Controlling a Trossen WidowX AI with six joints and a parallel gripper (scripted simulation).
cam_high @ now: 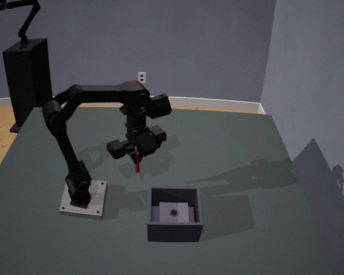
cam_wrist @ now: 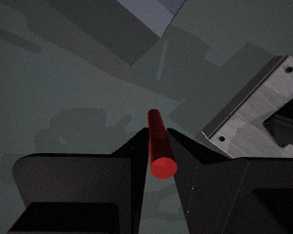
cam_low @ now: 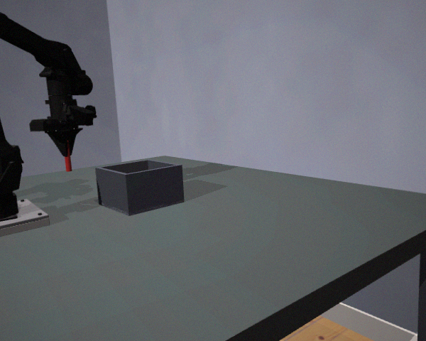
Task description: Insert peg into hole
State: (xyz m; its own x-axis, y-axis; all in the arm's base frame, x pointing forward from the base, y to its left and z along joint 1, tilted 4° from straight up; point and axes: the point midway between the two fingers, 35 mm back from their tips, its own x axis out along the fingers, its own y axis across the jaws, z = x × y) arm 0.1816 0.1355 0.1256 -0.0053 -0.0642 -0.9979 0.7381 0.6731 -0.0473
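Now: the plate 140 mm ahead of my hand, 140 mm to the right of it and 120 mm below it. The rest, counted from my hand: red peg (40 mm below); box (140 mm ahead, 140 mm to the right, 140 mm below).
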